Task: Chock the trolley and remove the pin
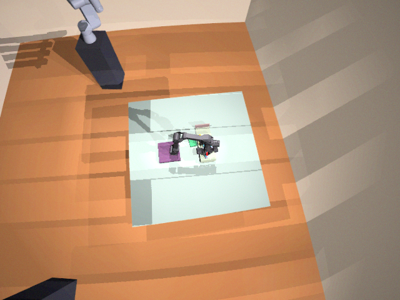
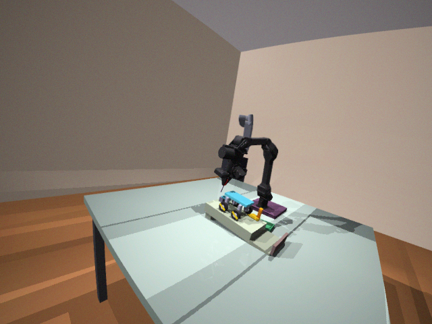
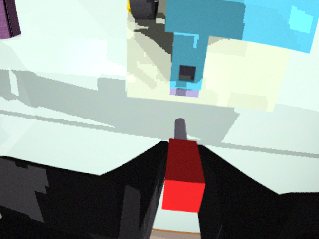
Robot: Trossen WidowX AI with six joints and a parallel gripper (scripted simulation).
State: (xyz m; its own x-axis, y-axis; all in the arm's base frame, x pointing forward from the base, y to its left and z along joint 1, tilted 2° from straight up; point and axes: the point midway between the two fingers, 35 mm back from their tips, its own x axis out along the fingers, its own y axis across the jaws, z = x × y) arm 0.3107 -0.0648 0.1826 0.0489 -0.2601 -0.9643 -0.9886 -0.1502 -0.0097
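Now: the green tray 130 mm behind my gripper tip, 200 mm to the left of it and 180 mm below it. Round my gripper tip: ramp 120 mm to the left, 130 mm below; blue-topped trolley 120 mm to the left, 70 mm below; stop pin right at my gripper tip.
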